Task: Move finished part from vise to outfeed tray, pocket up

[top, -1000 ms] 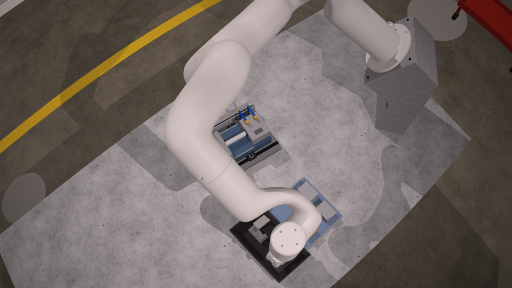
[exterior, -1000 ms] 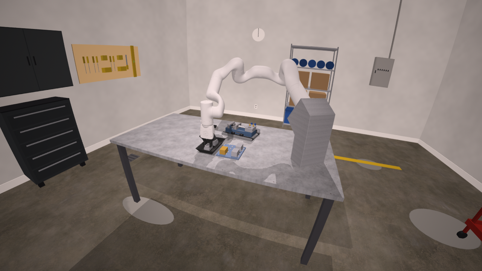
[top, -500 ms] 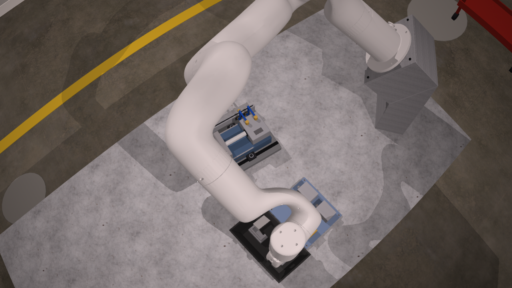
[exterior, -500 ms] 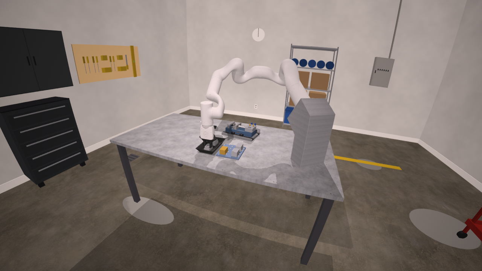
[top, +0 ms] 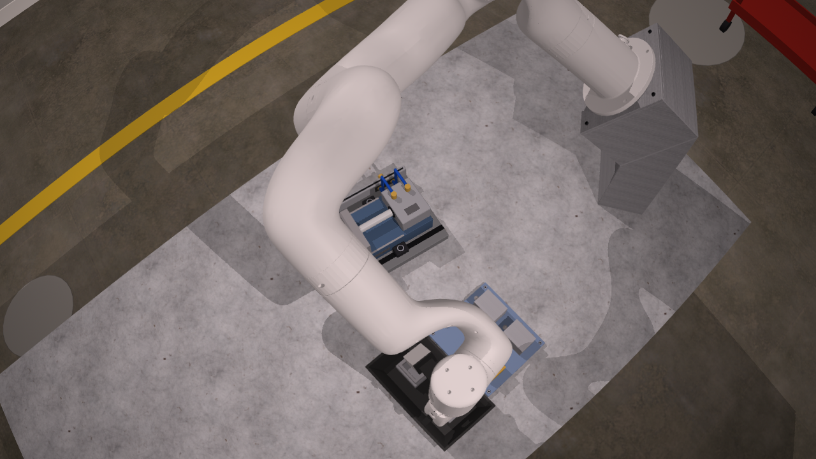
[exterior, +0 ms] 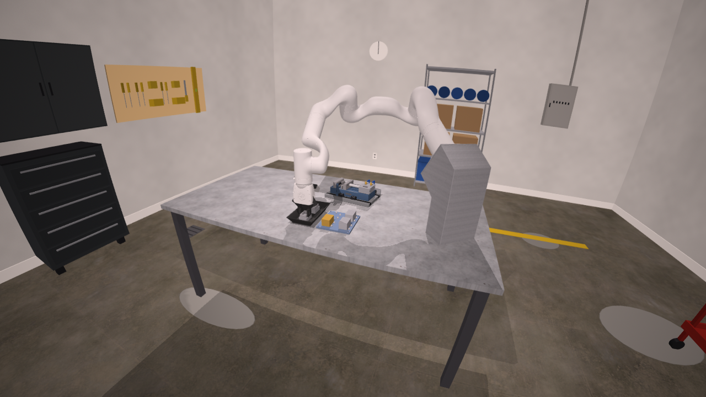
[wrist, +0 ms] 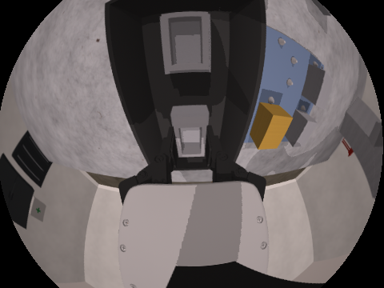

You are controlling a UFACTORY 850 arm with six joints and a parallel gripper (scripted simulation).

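The yellow block is 120 mm behind my hand, 30 mm to the left of it and 30 mm below it. The rest, counted from my hand: blue fixture plate (170 mm behind, 50 mm below); then vise (340 mm to the right, 240 mm behind, 20 mm below).
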